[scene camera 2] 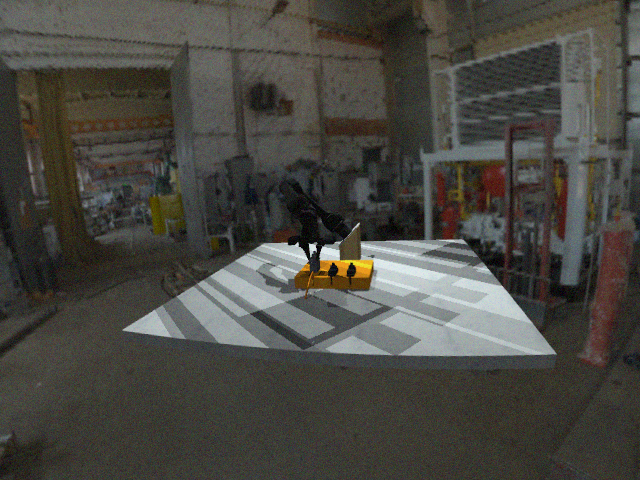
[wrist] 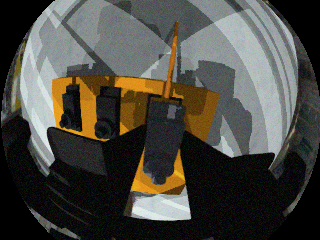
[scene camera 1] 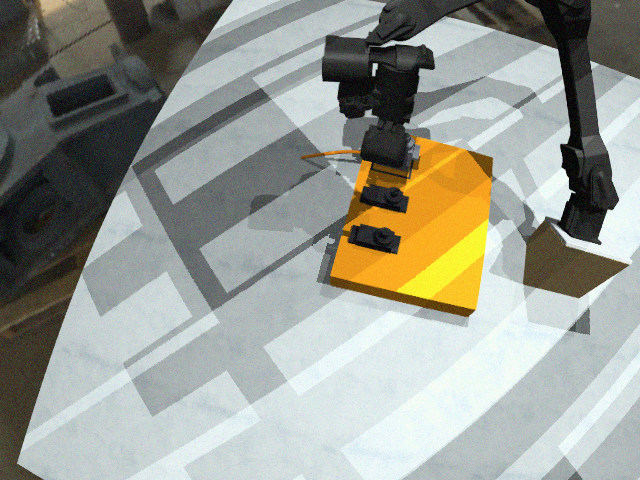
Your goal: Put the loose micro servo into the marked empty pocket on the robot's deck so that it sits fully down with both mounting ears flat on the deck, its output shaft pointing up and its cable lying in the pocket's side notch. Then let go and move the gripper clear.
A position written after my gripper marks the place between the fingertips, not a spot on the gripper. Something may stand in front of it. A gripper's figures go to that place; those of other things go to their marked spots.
My gripper point(wrist: 163, 132): 0.10 m from the lens. A micro servo point(wrist: 165, 127) is 0.09 m from the lens. An orange deck point(wrist: 174, 185) is 0.26 m from the lens. The marked spots on the micro servo and the orange deck are 0.19 m apart.
